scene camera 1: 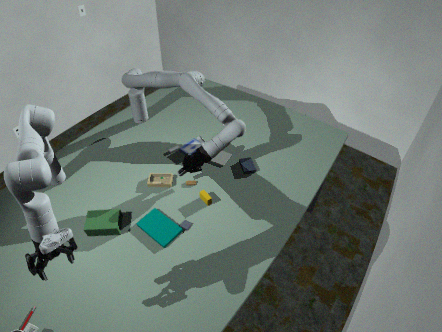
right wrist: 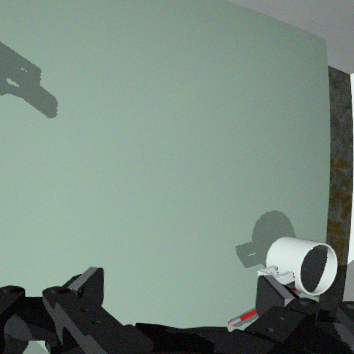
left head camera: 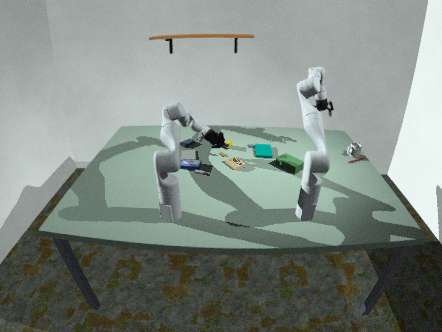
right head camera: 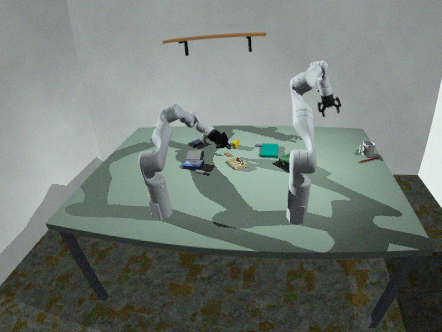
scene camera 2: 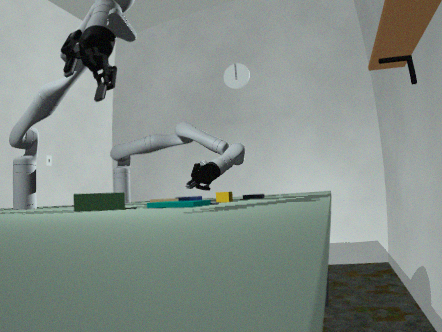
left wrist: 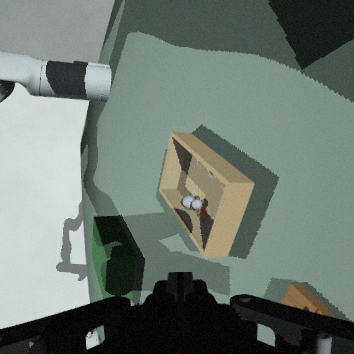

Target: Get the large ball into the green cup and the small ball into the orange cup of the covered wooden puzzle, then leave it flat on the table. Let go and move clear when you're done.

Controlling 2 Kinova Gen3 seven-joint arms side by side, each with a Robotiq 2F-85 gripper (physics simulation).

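Places are measured from the left arm's base along level axes (x ahead, y left, z up), in centimetres.
Pixels of known places: left gripper, between the fingertips: (scene camera 1: 178, 174) (left head camera: 228, 148) (right head camera: 231, 148) (scene camera 2: 187, 187) (left wrist: 180, 287); right gripper, between the fingertips: (scene camera 1: 58, 270) (right wrist: 179, 289) (left head camera: 323, 118) (right head camera: 331, 115) (scene camera 2: 83, 88); left arm's base, origin of its link: (scene camera 1: 141, 119) (left head camera: 172, 215) (right head camera: 163, 213); right arm's base, origin of its link: (scene camera 1: 57, 179) (left head camera: 304, 214) (right head camera: 296, 216) (left wrist: 107, 84).
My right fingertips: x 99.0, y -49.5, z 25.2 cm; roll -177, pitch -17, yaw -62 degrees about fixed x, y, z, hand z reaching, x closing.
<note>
For each thing: its top centre in the pictures, then the offset to it from my right fingertips.
- wooden puzzle, centre of its top: (left wrist: 185, 187) (scene camera 2: 163, 198) (scene camera 1: 159, 178) (right head camera: 237, 161) (left head camera: 235, 161) dx -42.8, dy +43.8, dz -23.0 cm
- domino, centre of its top: (left wrist: 308, 323) (scene camera 1: 190, 182) dx -35.2, dy +56.1, dz -24.5 cm
- yellow block, centre of its top: (scene camera 2: 223, 192) (scene camera 1: 205, 194) dx -23.1, dy +57.8, dz -21.5 cm
- teal book, centre of its top: (scene camera 2: 178, 201) (scene camera 1: 158, 226) (right head camera: 269, 149) (left head camera: 263, 149) dx -18.6, dy +34.5, dz -23.7 cm
- green box, centre of its top: (left wrist: 97, 256) (scene camera 2: 99, 193) (scene camera 1: 101, 219) (right head camera: 293, 159) (left head camera: 290, 159) dx -29.7, dy +13.3, dz -20.3 cm
- blue item, centre of its top: (scene camera 2: 188, 196) (scene camera 1: 191, 146) (left head camera: 190, 162) (right head camera: 193, 162) dx -56.6, dy +66.0, dz -22.8 cm
- dark block, centre of its top: (scene camera 2: 253, 194) (scene camera 1: 247, 164) (left head camera: 187, 141) dx -32.3, dy +84.7, dz -23.4 cm
- white mug, centre of its top: (right wrist: 311, 272) (right head camera: 367, 143) (left head camera: 354, 144) dx +7.8, dy -24.6, dz -16.6 cm
- red pen, centre of its top: (right wrist: 277, 299) dx +2.1, dy -28.1, dz -24.5 cm
The wooden puzzle (left head camera: 235, 164) (right head camera: 237, 164) (scene camera 1: 160, 185) (left wrist: 242, 205) lies flat on the table. In the left wrist view two pale balls, the slightly larger one (left wrist: 188, 202) and the smaller one (left wrist: 197, 204), lie close together near its lower-left wall. An orange-brown patch (left wrist: 203, 212) is beside them, and a small green spot (left wrist: 211, 173) shows farther up. The cups are too small to make out. My left gripper (scene camera 1: 182, 173) (left wrist: 180, 287) is shut and empty, above the table beside the puzzle. My right gripper (right head camera: 330, 113) (scene camera 2: 84, 86) (right wrist: 179, 289) is open and empty, high above the table.
Near the puzzle are a domino (scene camera 1: 191, 183) (left wrist: 306, 301), a yellow block (scene camera 1: 205, 197), a teal book (scene camera 1: 160, 227) and a green box (scene camera 1: 102, 223) (left wrist: 117, 260). A blue item (left head camera: 190, 164) and a dark block (scene camera 1: 247, 165) lie farther off. A white mug (right wrist: 287, 255) and red pen (right wrist: 247, 316) are near the right arm.
</note>
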